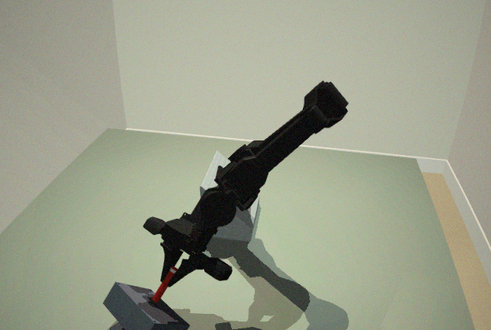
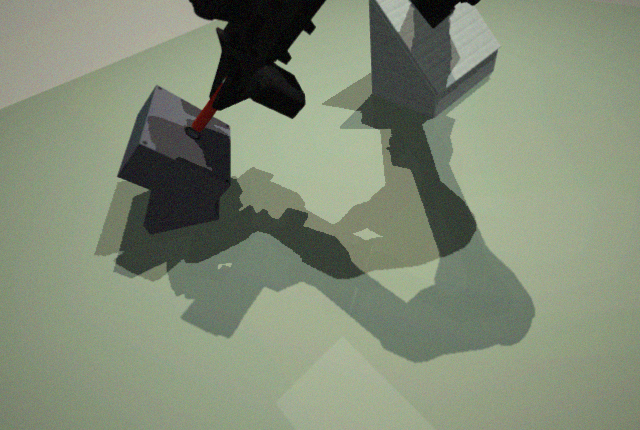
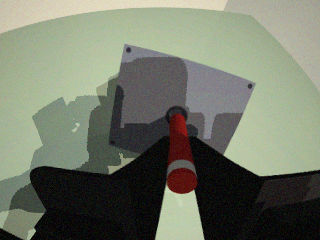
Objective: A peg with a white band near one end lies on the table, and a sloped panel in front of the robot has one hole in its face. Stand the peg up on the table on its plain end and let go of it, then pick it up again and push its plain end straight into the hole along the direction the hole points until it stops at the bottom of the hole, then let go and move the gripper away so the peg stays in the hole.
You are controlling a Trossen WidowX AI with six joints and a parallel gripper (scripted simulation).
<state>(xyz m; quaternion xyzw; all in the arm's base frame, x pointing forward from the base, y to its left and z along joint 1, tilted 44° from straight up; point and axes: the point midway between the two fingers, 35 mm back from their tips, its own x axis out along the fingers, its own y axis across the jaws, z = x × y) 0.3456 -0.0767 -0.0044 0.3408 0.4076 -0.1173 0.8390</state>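
Right now the dark sloped panel is 50 mm below my gripper tip, 50 mm ahead of it and 40 mm to the right of it. From my gripper tip the other things lie so: red peg 10 mm to the left, 10 mm behind, 10 mm above.
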